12 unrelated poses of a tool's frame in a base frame.
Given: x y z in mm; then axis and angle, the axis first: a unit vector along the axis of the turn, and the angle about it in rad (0 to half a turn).
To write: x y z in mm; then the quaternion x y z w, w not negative. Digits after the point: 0 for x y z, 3 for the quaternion.
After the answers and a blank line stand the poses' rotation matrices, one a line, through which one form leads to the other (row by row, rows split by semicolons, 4 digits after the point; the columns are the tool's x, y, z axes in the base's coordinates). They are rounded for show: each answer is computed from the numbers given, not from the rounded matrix.
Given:
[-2 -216 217 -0.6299 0.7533 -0.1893 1.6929]
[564 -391 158 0.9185 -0.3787 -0.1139 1.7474]
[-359 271 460 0.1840 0.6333 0.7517 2.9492]
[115 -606 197 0.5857 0.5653 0.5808 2.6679]
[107 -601 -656 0.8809 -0.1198 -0.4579 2.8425]
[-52 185 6 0.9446 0.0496 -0.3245 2.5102]
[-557 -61 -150 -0.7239 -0.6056 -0.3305 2.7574]
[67 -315 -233 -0.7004 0.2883 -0.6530 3.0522]
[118 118 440 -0.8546 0.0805 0.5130 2.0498]
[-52 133 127 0.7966 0.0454 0.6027 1.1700]
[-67 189 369 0.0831 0.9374 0.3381 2.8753]
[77 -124 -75 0.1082 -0.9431 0.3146 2.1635]
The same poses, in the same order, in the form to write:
[-2 -216 217 -0.472 0.564 -0.142 0.663]
[564 -391 158 0.704 -0.290 -0.087 0.642]
[-359 271 460 0.183 0.630 0.748 0.096]
[115 -606 197 0.569 0.550 0.565 0.235]
[107 -601 -656 0.871 -0.118 -0.453 0.149]
[-52 185 6 0.898 0.047 -0.308 0.310]
[-557 -61 -150 -0.711 -0.594 -0.324 0.191]
[67 -315 -233 -0.700 0.288 -0.652 0.045]
[118 118 440 -0.730 0.069 0.438 0.519]
[-52 133 127 0.440 0.025 0.333 0.834]
[-67 189 369 0.082 0.929 0.335 0.133]
[77 -124 -75 0.096 -0.833 0.278 0.470]

0.3233 -0.3444 0.8814; -0.7201 0.5147 0.4652; -0.6139 -0.7851 -0.0816
0.8161 -0.2968 -0.4958; -0.5211 -0.0071 -0.8535; 0.2498 0.9549 -0.1604
-0.9145 0.0872 0.3952; 0.3746 -0.1868 0.9082; 0.1530 0.9785 0.1382
-0.2415 0.3608 0.9008; 0.8907 -0.2859 0.3533; 0.3850 0.8877 -0.2523
0.5619 -0.0715 -0.8241; -0.3413 -0.9275 -0.1523; -0.7535 0.3668 -0.5456
0.8053 0.2762 -0.5247; -0.1069 -0.8028 -0.5866; -0.5832 0.5285 -0.6169
0.0827 0.9687 0.2341; 0.7209 -0.2203 0.6570; 0.6880 0.1144 -0.7166
-0.0169 -0.3447 0.9386; -0.4613 -0.8301 -0.3132; 0.8871 -0.4383 -0.1450
0.6061 -0.5558 -0.5690; 0.3548 -0.4514 0.8188; -0.7119 -0.6981 -0.0764
0.7772 -0.5329 0.3346; 0.5770 0.3914 -0.7168; 0.2510 0.7502 0.6117
-0.9512 0.0641 0.3019; 0.2420 0.7618 0.6009; -0.1915 0.6446 -0.7401
-0.5404 -0.4200 -0.7291; 0.1019 0.8275 -0.5521; 0.8352 -0.3726 -0.4044

